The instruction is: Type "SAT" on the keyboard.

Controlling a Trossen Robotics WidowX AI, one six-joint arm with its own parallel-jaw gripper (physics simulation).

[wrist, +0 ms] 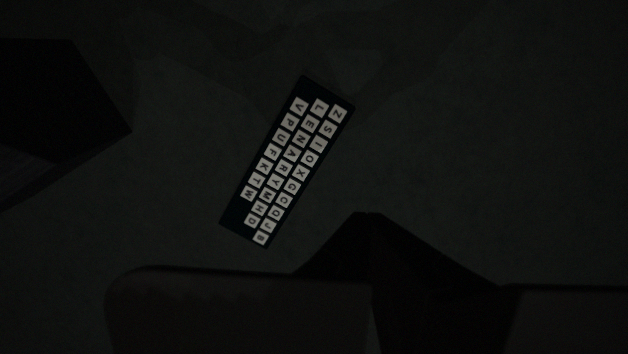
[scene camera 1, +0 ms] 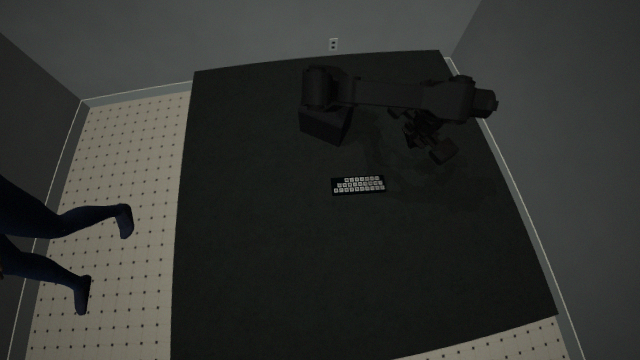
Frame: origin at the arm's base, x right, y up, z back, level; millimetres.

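Seen in the pictures: gripper, between the fingertips: [wrist: 365, 226] [scene camera 1: 410, 147].
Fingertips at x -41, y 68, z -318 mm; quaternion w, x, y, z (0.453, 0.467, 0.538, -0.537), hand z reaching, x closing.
Note:
Pixels of each thing's middle, then the offset from my fingertips to it. Level surfaces: height alone.
- keyboard, middle of its body: [wrist: 283, 167] [scene camera 1: 360, 184] dx +80, dy -276, dz +45 mm
- S key, middle of its body: [wrist: 327, 128] dx +28, dy -276, dz +5 mm
- T key, middle of its body: [wrist: 256, 179] dx +100, dy -276, dz +72 mm
- dark table, height of its surface: dy -291 mm
The keyboard [scene camera 1: 358, 185] [wrist: 286, 161] lies flat on the dark table, a thin dark slab with three rows of pale lettered keys. In the wrist view it is slanted, with the S key [wrist: 327, 129] near its upper end, the A key [wrist: 291, 153] in the middle row and the T key [wrist: 256, 180] in the left row. My gripper [scene camera 1: 411, 142] [wrist: 365, 226] is shut with nothing between its fingers. In the scene view it hangs above the table, to the right of and behind the keyboard. Its fingertips are dark and hard to make out there.
The dark table [scene camera 1: 280, 260] carries the arm's base [scene camera 1: 324, 125] behind the keyboard; the base also shows at the wrist view's left edge. The arm [scene camera 1: 390, 93] reaches right from it. A person's legs [scene camera 1: 90, 215] show at the left. Grey walls stand behind and at right.

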